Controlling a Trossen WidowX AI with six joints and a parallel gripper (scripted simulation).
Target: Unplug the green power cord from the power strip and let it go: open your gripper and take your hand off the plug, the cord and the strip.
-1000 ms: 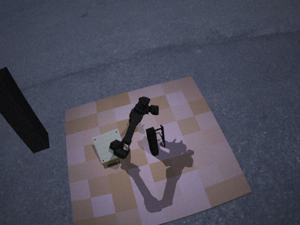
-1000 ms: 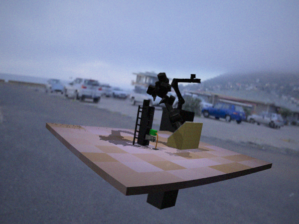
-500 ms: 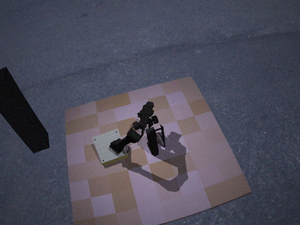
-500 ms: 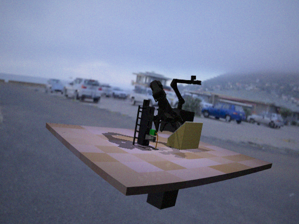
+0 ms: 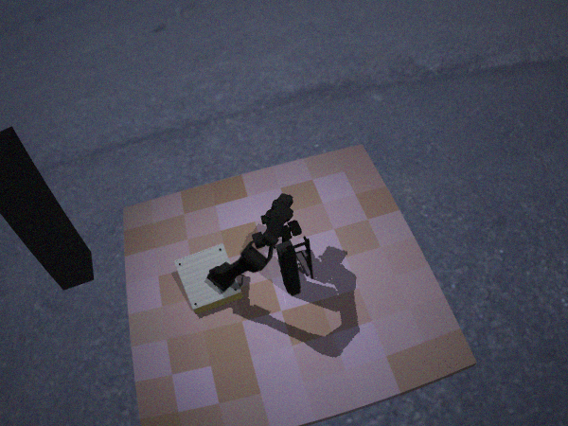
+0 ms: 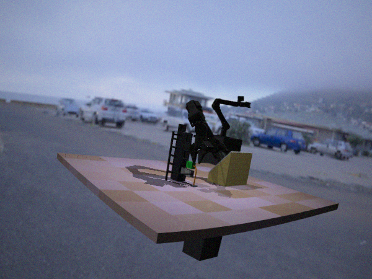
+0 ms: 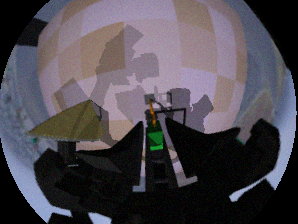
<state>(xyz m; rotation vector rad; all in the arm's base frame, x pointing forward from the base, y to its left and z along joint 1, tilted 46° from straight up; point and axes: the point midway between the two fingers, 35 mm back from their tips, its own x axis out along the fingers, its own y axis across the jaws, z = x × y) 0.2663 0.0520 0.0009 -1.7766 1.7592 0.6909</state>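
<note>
My gripper tip is now 60 mm to the left of the green plug and 10 mm above it.
</note>
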